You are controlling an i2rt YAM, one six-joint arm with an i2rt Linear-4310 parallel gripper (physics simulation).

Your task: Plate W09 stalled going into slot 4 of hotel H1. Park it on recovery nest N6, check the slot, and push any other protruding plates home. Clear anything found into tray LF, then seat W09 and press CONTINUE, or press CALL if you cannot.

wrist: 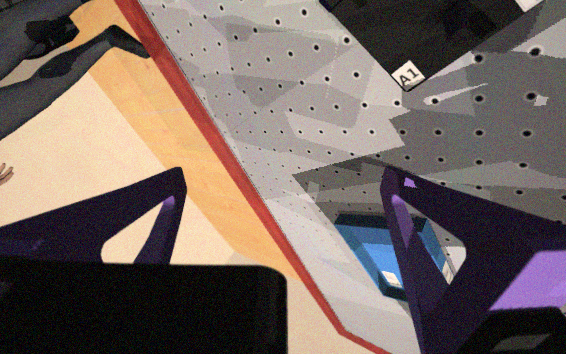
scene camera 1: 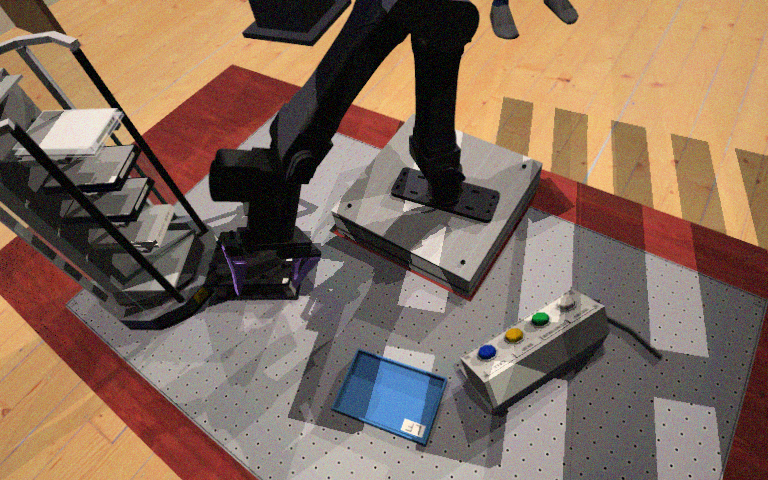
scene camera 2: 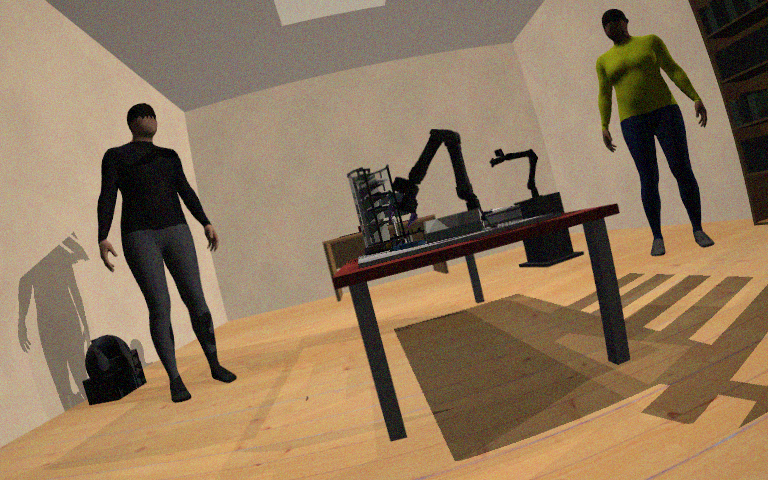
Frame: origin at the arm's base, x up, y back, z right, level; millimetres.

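Where they show: gripper, fingertip midpoint: (wrist: 283, 177) (scene camera 1: 266, 290) (scene camera 2: 397, 224); arm's base at its link origin: (scene camera 1: 444, 195).
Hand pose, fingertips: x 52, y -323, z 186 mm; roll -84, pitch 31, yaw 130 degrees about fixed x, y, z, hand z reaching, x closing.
Observation:
Things, the pixels of their top centre, and the offset from my fingertips. "*": a spot on its surface instead.
- hotel at a spot on its surface: (scene camera 1: 50, 37) * dx +351, dy +104, dz +304 mm
- low black block at a spot on its surface: (scene camera 1: 266, 289) * dx -106, dy +40, dz +71 mm
- dark block at a spot on its surface: (wrist: 430, 35) * dx -51, dy +61, dz +24 mm
- white clear-edged top plate at its top centre: (scene camera 1: 64, 127) dx +276, dy +15, dz +245 mm
- lighter lower plate at its top centre: (scene camera 1: 130, 223) dx +60, dy +4, dz +273 mm
- Blue tray LF at its top centre: (wrist: 398, 271) (scene camera 1: 389, 393) (scene camera 2: 406, 243) dx -93, dy -54, dz -232 mm
- button box at its top centre: (scene camera 1: 539, 334) (scene camera 2: 451, 215) dx -27, dy +92, dz -418 mm
- cable at a spot on its surface: (scene camera 1: 634, 336) * dx -110, dy +182, dz -563 mm
My gripper (scene camera 1: 265, 277) (scene camera 2: 402, 219) (wrist: 283, 177) is open, with nothing between its purple fingertips in the wrist view. It points down just right of the hotel (scene camera 1: 50, 37), beside a low black block (scene camera 1: 266, 289) with white labels. The wrist view shows a dark block (wrist: 430, 35) labelled A1. The hotel holds several stacked plates: a white clear-edged top plate (scene camera 1: 79, 131), dark plates below and a lighter lower plate (scene camera 1: 138, 226). W09, N6 and slot labels cannot be read. Blue tray LF (scene camera 1: 393, 390) (wrist: 375, 252) shows no contents. The button box (scene camera 1: 538, 362) has blue, yellow, green and white buttons.
My arm stands on a grey base block (scene camera 1: 396, 240) behind the tray. A cable (scene camera 1: 634, 336) runs from the button box. The red table edge (wrist: 220, 135) passes under the finger gap in the wrist view. A second small arm (scene camera 2: 532, 169) and two people stand beyond the table.

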